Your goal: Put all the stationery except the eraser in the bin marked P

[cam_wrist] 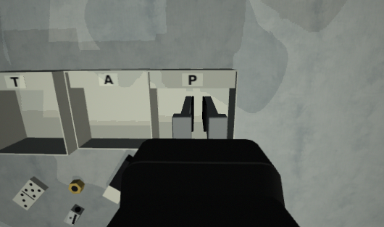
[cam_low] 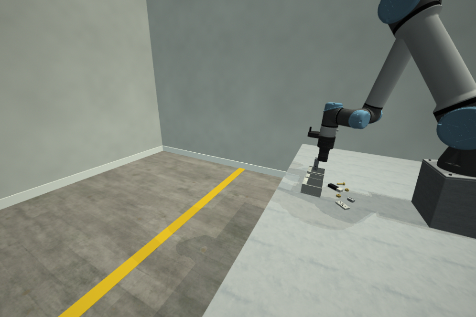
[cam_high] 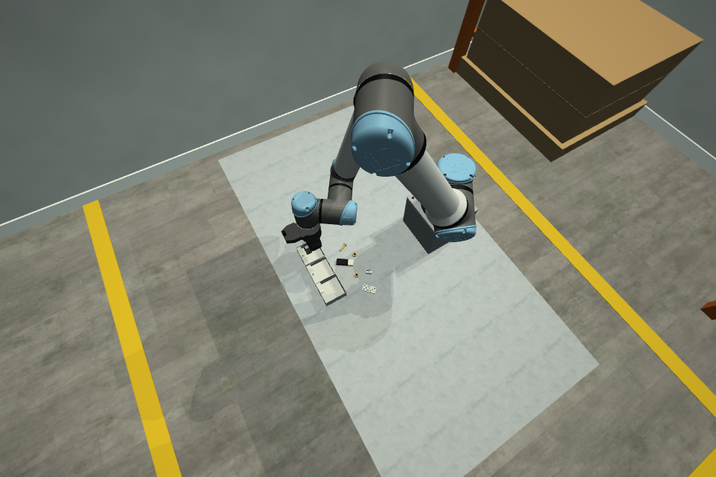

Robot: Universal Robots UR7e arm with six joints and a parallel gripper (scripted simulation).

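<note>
Now: the bin 2 cm behind my hand, 9 cm to the left of it and 3 cm below it. From my hand the other things lie so: grey pencil sharpener 19 cm behind, 14 cm to the left, 5 cm below; black-and-white eraser 13 cm behind, 8 cm to the left, 5 cm below; brass bolt 14 cm behind, 1 cm to the left, 5 cm below.
</note>
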